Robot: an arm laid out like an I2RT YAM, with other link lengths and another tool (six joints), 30 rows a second.
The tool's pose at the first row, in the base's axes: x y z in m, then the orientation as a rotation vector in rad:
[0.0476 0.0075 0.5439 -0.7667 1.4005 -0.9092]
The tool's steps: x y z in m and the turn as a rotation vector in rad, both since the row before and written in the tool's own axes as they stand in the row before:
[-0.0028 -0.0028 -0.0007 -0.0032 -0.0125 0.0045]
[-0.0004 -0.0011 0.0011 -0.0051 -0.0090 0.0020]
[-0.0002 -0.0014 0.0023 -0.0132 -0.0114 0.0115]
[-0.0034 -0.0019 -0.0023 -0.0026 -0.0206 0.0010]
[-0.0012 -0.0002 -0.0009 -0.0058 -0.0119 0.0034]
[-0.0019 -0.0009 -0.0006 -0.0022 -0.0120 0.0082]
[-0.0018 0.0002 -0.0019 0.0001 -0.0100 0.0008]
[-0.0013 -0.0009 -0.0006 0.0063 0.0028 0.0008]
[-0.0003 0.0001 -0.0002 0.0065 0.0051 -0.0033]
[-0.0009 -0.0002 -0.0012 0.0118 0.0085 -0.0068]
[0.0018 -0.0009 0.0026 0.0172 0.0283 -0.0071]
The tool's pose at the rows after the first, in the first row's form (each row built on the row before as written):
[0.0468 0.0087 0.5477 -0.7702 1.3925 -0.8975]
[0.0478 0.0085 0.5489 -0.7757 1.3879 -0.8882]
[0.0500 0.0079 0.5503 -0.7810 1.3882 -0.8652]
[0.0476 0.0100 0.5535 -0.7891 1.3717 -0.8525]
[0.0467 0.0110 0.5542 -0.7949 1.3652 -0.8403]
[0.0460 0.0122 0.5559 -0.7944 1.3582 -0.8266]
[0.0440 0.0138 0.5565 -0.7969 1.3495 -0.8211]
[0.0433 0.0145 0.5579 -0.7905 1.3490 -0.8257]
[0.0431 0.0148 0.5580 -0.7862 1.3492 -0.8348]
[0.0419 0.0155 0.5585 -0.7792 1.3487 -0.8516]
[0.0445 0.0135 0.5586 -0.7615 1.3626 -0.8817]

